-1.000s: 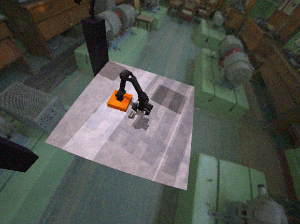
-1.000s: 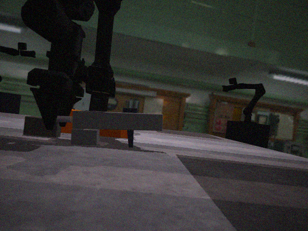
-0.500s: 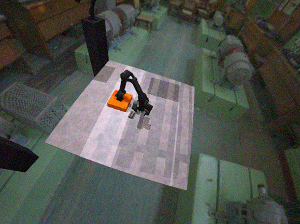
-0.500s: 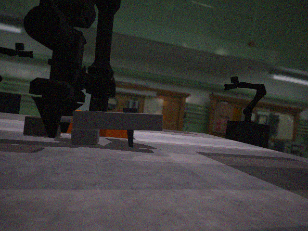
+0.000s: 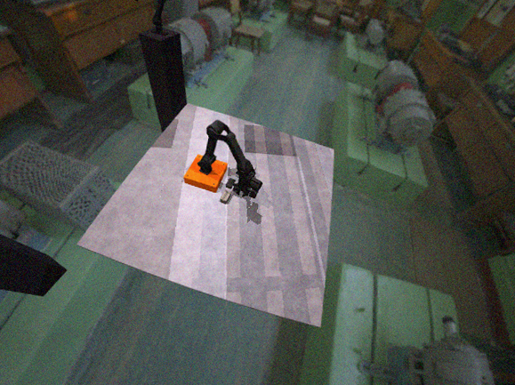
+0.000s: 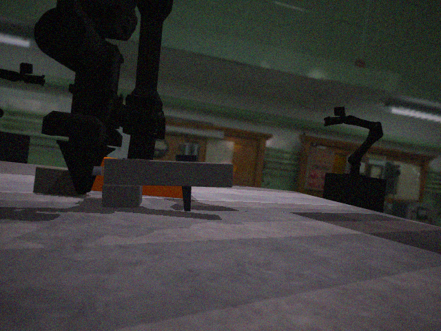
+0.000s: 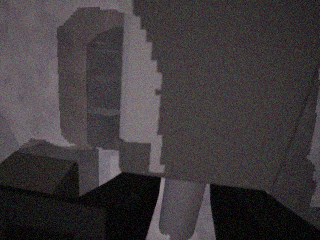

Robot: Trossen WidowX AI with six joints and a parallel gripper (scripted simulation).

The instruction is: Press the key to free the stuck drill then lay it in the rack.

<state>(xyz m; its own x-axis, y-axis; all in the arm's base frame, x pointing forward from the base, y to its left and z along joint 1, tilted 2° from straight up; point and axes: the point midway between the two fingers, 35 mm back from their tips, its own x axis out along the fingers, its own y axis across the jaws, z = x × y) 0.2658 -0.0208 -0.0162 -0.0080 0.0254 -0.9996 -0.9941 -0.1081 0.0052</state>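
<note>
Right now my gripper tip is 10 mm past the tan drill, 50 mm to the right of it and 40 mm below it. The rest, counted from my gripper tip: grey rack 70 mm behind, 60 mm to the right; dark key 20 mm behind, 140 mm to the left, 40 mm above.
</note>
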